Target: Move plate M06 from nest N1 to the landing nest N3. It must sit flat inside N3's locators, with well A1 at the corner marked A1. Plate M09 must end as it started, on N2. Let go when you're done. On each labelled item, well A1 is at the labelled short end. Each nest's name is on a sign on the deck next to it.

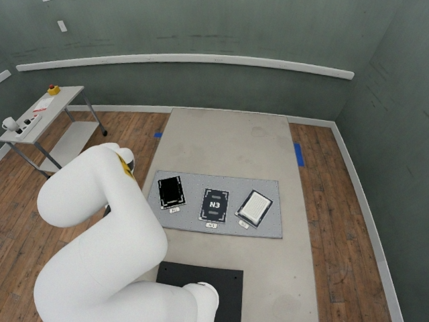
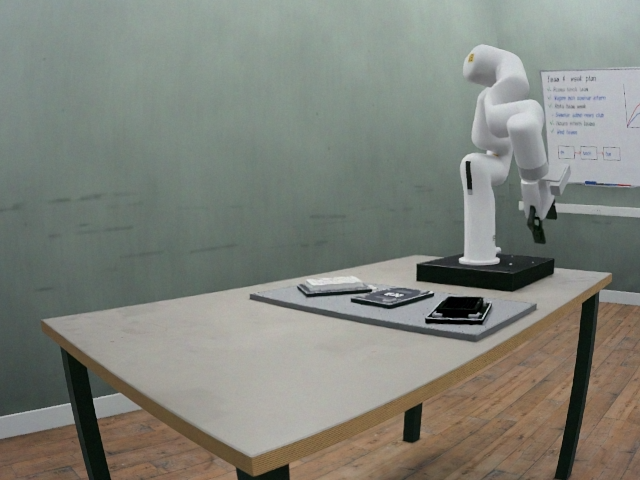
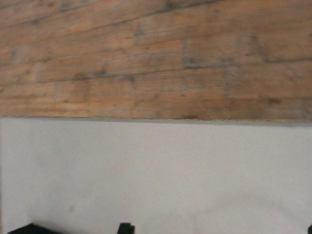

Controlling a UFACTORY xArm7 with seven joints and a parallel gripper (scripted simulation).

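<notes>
The black plate M06 lies 230 mm ahead of my hand, 150 mm below it and 90 mm to the right of it. Round my hand: white plate M09 (500 mm to the right, 230 mm ahead, 150 mm below); dark nest N3 (310 mm to the right, 210 mm ahead, 170 mm below).
</notes>
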